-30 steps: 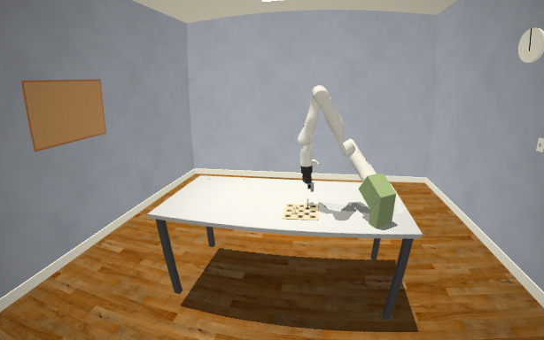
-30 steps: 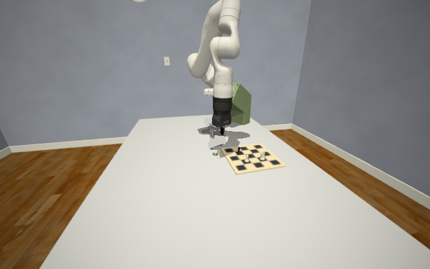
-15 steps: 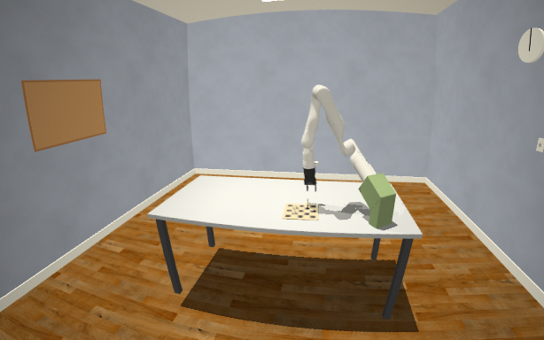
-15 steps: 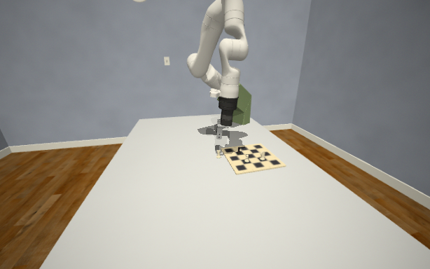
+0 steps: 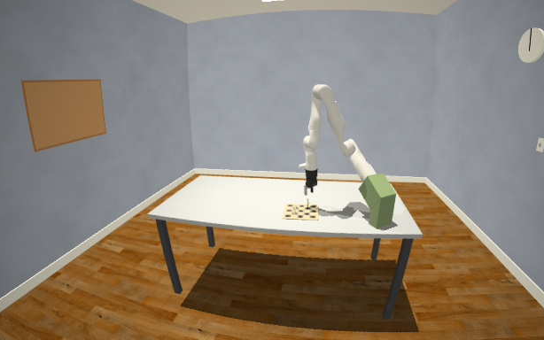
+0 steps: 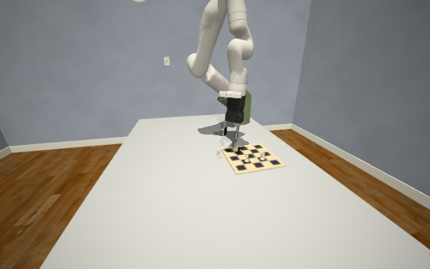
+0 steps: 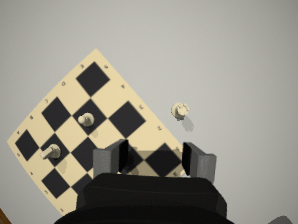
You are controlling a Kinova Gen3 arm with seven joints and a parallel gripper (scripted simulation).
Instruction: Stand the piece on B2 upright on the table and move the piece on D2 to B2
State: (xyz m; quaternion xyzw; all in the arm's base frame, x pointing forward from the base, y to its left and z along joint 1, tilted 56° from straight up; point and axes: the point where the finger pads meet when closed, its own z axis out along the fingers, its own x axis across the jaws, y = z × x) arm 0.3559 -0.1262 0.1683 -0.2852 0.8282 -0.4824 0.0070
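Right now the black piece is 20 mm ahead of my hand, 40 mm to the left of it and 90 mm below it. Also, from my hand: small chessboard (70 mm ahead, 70 mm to the left, 110 mm below); then pale piece (10 mm behind, 60 mm to the right, 100 mm below).
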